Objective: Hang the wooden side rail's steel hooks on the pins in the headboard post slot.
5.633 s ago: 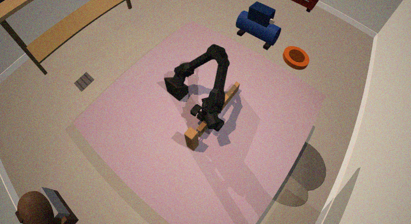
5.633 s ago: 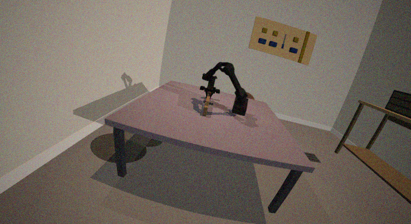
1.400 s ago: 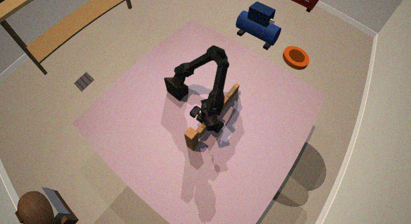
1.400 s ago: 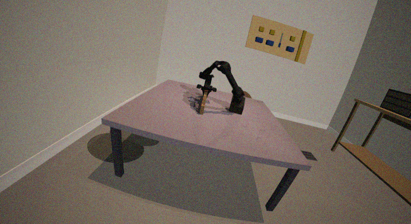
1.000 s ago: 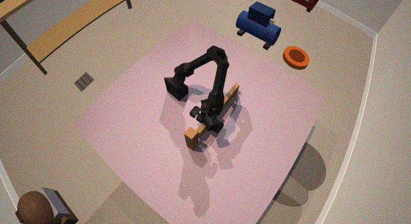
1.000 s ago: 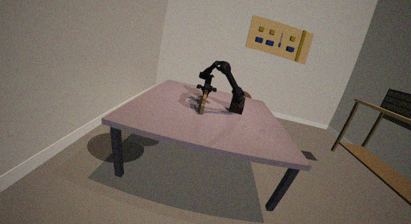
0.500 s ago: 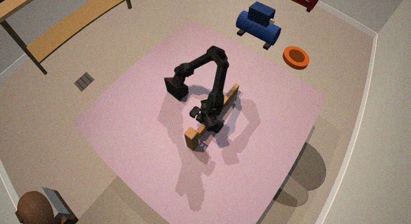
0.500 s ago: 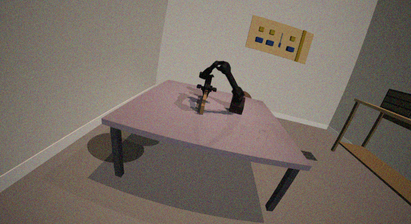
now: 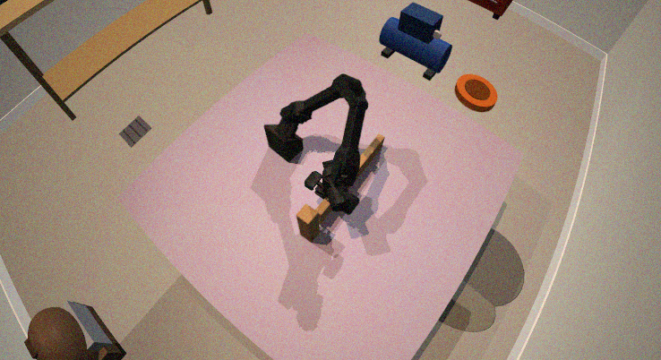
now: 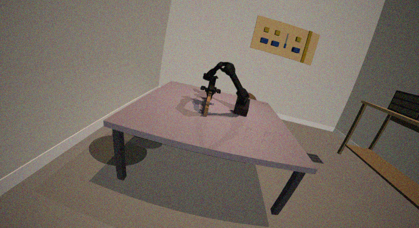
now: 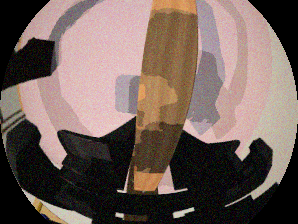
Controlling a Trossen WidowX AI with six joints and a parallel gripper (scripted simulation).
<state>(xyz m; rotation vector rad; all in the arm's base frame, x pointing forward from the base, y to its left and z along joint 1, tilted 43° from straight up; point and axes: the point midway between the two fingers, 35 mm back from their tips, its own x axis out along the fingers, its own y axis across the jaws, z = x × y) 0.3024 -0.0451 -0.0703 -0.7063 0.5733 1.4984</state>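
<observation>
My gripper tip is 120 mm to the left of the upright headboard post, 40 mm below it and 10 mm short of it.
</observation>
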